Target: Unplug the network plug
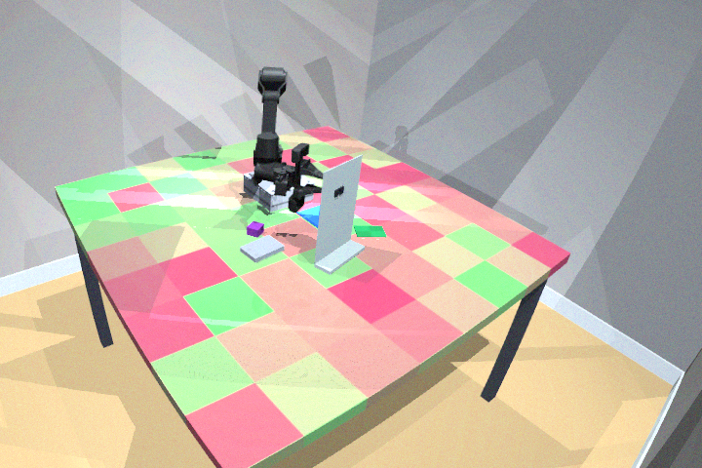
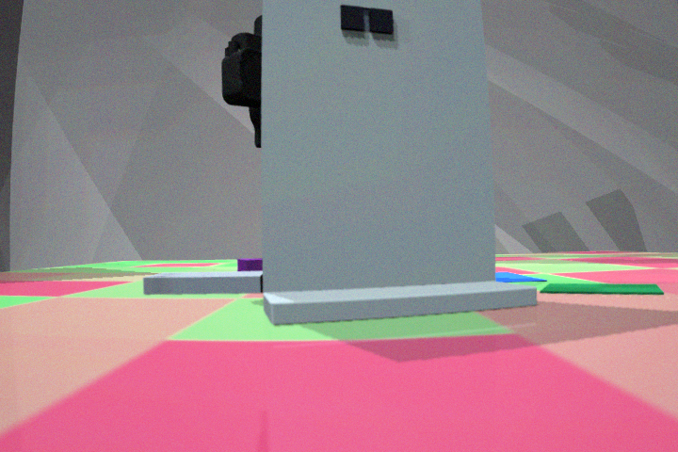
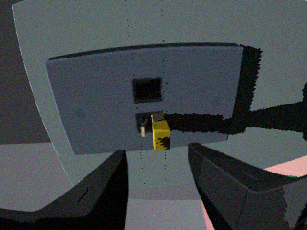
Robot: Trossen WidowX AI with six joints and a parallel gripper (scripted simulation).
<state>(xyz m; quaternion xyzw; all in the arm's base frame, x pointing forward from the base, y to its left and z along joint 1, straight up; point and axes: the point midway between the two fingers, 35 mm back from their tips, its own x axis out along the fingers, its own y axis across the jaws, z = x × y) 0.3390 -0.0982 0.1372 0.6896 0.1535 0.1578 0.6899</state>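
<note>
Now: gripper tip 30 mm short of the network plug and 10 mm to the right of it. The rest, counted from my gripper tip: flat grey plate (90 mm behind, 140 mm to the right, 190 mm below); grey panel (50 mm ahead, 70 mm below); flat green patch (20 mm ahead, 190 mm to the left, 200 mm below).
</note>
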